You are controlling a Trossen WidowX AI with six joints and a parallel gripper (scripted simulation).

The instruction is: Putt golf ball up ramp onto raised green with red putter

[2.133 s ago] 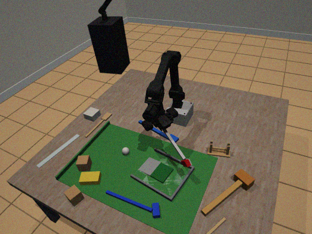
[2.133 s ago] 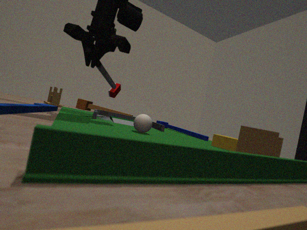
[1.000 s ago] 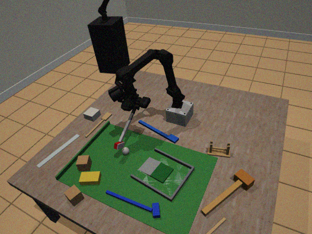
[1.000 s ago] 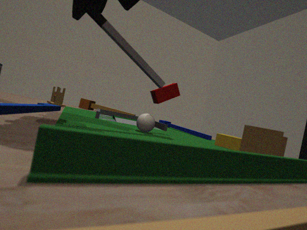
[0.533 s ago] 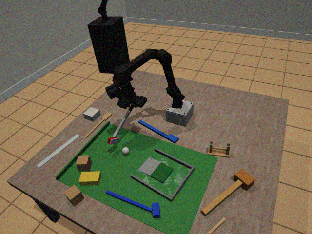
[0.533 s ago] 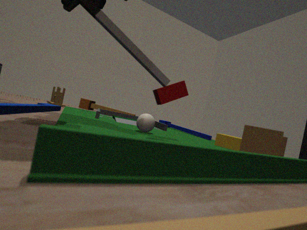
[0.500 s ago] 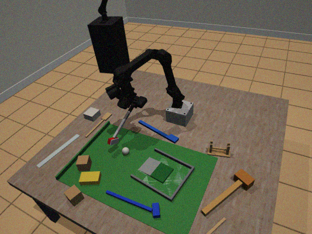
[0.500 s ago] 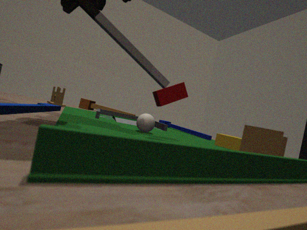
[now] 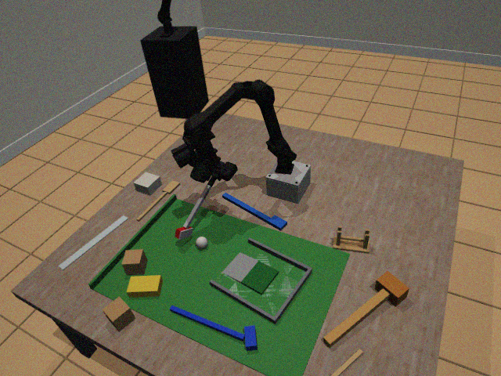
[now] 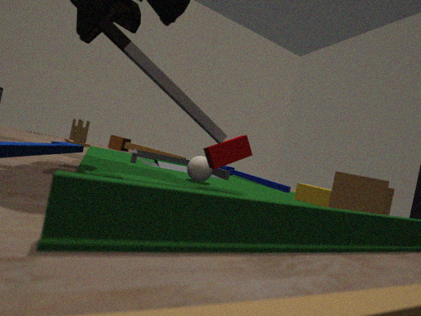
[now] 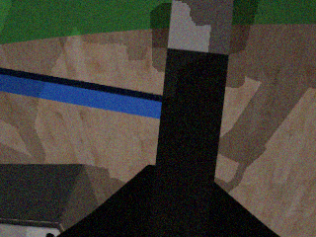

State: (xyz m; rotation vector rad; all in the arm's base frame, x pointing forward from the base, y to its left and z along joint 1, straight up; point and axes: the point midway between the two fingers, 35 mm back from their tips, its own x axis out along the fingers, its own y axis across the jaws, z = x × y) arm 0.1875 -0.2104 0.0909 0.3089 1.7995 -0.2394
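My gripper tip is now 110 mm short of the red putter, 40 mm to the left of it and 30 mm above it. From my gripper tip the other things lie so: green mat (290 mm ahead, 90 mm to the left, 150 mm below); then white block (60 mm behind, 370 mm to the right, 130 mm below); then white golf ball (200 mm ahead, 10 mm to the right, 130 mm below).
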